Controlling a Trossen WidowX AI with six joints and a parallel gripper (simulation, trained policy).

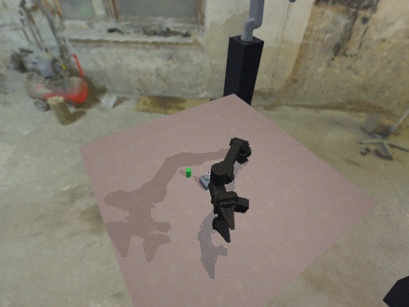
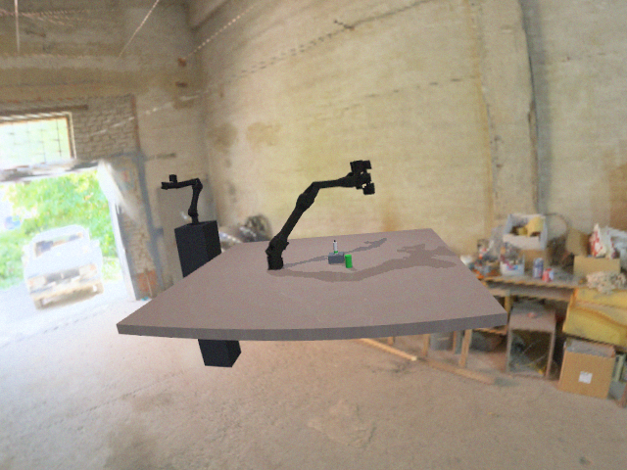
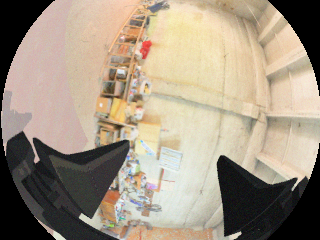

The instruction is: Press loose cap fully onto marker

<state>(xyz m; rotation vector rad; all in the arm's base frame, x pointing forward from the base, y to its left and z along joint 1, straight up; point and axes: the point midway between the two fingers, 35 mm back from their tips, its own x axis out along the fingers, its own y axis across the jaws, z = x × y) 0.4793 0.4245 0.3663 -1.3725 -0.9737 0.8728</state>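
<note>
My gripper tip is now 14 cm past the green cap, 52 cm to the left of it and 34 cm above it. From my gripper tip the other things lie so: grey holder block: 21 cm behind, 41 cm to the right, 35 cm below.
</note>
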